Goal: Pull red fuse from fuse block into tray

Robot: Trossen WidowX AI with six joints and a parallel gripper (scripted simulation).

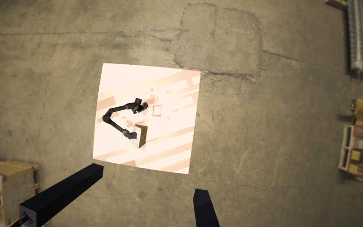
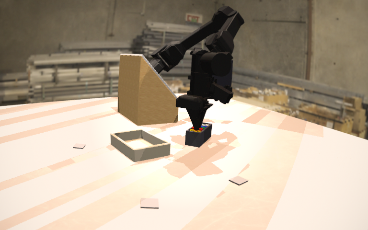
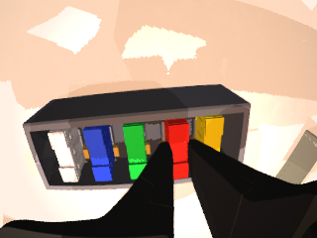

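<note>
The tray is 17 cm to the right of my gripper tip and 3 cm below it. From my gripper tip the other things lie so: red fuse (1 cm below).
</note>
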